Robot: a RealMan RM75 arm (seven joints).
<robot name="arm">
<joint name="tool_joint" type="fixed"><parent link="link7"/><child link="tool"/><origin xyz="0 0 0"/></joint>
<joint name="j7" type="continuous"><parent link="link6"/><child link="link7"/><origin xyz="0 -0.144 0" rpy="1.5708 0 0"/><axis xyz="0 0 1"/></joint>
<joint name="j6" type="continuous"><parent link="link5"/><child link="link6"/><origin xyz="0 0 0" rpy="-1.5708 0 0"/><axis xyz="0 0 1"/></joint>
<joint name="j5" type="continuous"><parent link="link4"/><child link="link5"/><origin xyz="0 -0.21 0" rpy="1.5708 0 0"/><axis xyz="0 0 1"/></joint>
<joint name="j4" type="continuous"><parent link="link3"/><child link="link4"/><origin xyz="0 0 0" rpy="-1.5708 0 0"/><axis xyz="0 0 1"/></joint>
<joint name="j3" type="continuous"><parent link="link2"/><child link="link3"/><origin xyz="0 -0.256 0" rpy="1.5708 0 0"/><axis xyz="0 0 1"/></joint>
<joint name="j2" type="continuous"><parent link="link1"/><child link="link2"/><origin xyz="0 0 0" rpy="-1.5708 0 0"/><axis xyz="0 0 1"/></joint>
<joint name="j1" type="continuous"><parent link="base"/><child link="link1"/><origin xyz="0 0 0.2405"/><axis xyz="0 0 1"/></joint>
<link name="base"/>
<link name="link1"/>
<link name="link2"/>
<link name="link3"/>
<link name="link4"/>
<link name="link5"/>
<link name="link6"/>
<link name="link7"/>
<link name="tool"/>
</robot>
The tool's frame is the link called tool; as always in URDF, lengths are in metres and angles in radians. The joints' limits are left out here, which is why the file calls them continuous.
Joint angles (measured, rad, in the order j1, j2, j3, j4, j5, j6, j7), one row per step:
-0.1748 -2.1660 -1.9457 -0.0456 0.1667 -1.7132 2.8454
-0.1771 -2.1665 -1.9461 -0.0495 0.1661 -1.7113 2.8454
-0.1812 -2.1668 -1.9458 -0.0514 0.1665 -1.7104 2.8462
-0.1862 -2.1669 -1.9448 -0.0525 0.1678 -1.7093 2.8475
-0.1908 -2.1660 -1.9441 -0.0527 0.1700 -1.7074 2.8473
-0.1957 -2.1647 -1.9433 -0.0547 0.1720 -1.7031 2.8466
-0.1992 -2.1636 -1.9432 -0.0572 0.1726 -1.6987 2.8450
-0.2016 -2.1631 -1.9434 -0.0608 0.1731 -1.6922 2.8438
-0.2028 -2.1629 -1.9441 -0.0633 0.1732 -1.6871 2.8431
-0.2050 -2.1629 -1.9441 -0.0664 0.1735 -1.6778 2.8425
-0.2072 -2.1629 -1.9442 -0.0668 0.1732 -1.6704 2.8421
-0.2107 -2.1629 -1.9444 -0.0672 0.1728 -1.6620 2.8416
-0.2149 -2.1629 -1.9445 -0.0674 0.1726 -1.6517 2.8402
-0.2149 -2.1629 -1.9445 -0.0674 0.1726 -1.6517 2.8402
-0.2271 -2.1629 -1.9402 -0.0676 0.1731 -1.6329 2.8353
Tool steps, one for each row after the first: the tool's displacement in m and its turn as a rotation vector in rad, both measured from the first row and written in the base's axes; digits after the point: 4 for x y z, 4 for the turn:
0.0007 0.0015 0.0003 0.0019 0.0002 -0.0032
0.0019 0.0032 0.0003 0.0020 0.0012 -0.0082
0.0032 0.0052 0.0001 0.0004 0.0029 -0.0141
0.0040 0.0070 0.0000 -0.0028 0.0040 -0.0189
0.0048 0.0093 0.0001 -0.0062 0.0052 -0.0236
0.0052 0.0112 0.0005 -0.0080 0.0052 -0.0262
0.0053 0.0129 0.0007 -0.0100 0.0049 -0.0266
0.0052 0.0139 0.0008 -0.0111 0.0045 -0.0254
0.0051 0.0156 0.0005 -0.0149 0.0040 -0.0227
0.0047 0.0167 0.0001 -0.0187 0.0029 -0.0190
0.0046 0.0184 -0.0004 -0.0228 0.0016 -0.0158
0.0044 0.0204 -0.0011 -0.0286 -0.0006 -0.0119
0.0044 0.0204 -0.0011 -0.0286 -0.0006 -0.0119
0.0055 0.0255 -0.0031 -0.0441 -0.0058 -0.0127

